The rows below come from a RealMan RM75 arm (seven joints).
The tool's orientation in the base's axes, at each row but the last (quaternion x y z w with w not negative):
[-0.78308 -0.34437 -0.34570 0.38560]
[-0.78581 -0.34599 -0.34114 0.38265]
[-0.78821 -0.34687 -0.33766 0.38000]
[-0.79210 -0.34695 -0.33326 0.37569]
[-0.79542 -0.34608 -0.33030 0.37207]
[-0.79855 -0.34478 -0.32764 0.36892]
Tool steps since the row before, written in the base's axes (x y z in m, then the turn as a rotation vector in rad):
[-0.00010 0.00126 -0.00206 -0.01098 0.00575 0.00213]
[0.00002 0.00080 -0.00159 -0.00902 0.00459 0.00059]
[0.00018 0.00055 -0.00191 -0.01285 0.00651 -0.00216]
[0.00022 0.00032 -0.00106 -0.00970 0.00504 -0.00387]
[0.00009 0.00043 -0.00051 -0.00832 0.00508 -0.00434]
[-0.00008 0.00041 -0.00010 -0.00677 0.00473 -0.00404]
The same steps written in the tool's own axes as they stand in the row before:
[-0.00137 0.00009 0.00199 -0.00246 -0.01230 0.00083]
[-0.00104 0.00022 0.00143 -0.00299 -0.00962 0.00112]
[-0.00126 0.00058 0.00143 -0.00666 -0.01260 0.00302]
[-0.00062 0.00041 0.00085 -0.00675 -0.00876 0.00349]
[-0.00022 0.00005 0.00063 -0.00636 -0.00751 0.00413]
[0.00001 -0.00023 0.00036 -0.00539 -0.00621 0.00411]

